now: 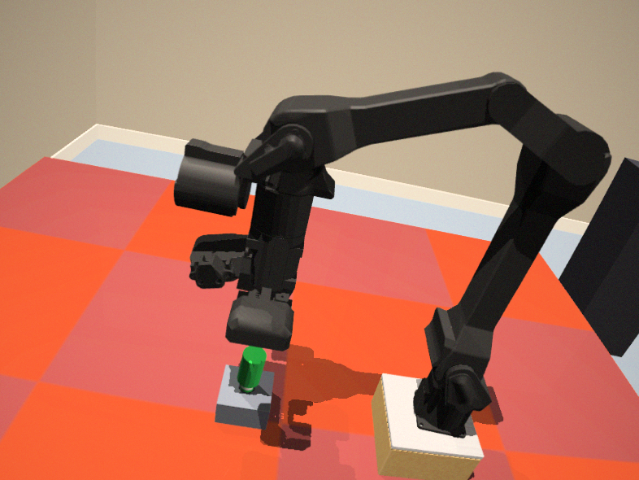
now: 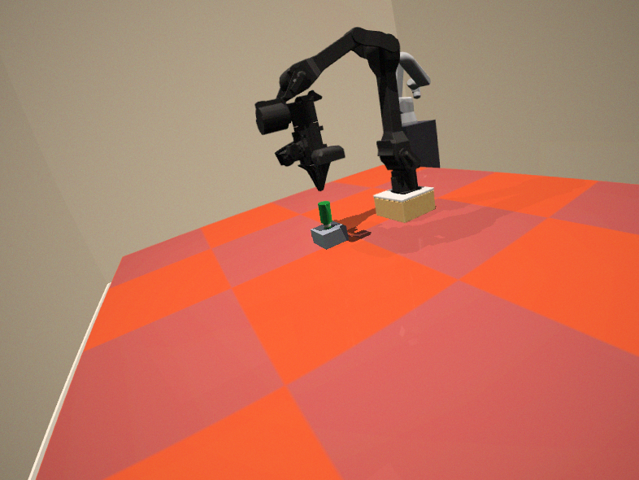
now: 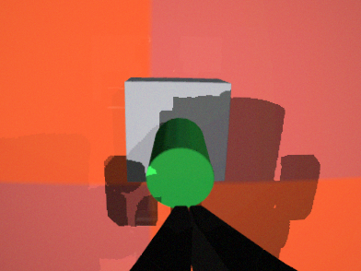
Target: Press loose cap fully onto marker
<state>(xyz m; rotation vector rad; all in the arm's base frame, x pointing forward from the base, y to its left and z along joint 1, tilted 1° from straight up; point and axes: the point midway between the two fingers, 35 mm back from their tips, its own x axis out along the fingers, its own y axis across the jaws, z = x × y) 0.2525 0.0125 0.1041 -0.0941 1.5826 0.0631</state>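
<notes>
Now: the green cap 60 mm below my gripper tip. Round my gripper tip: holder block (120 mm below).
</notes>
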